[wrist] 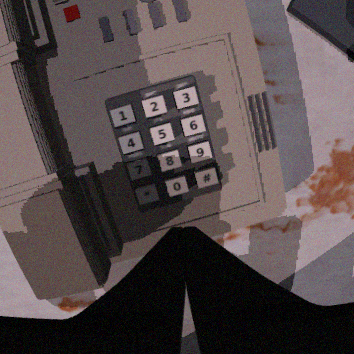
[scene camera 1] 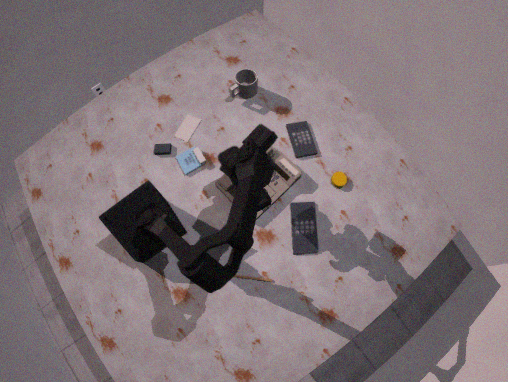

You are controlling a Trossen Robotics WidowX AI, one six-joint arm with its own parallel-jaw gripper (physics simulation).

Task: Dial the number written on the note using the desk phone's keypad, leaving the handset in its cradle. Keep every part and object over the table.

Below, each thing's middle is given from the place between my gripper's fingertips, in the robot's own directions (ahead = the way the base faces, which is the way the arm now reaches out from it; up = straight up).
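Beige desk phone (scene camera 1: 286, 173): my hand 70 mm above it, 20 mm to the right of it, 60 mm short of it.
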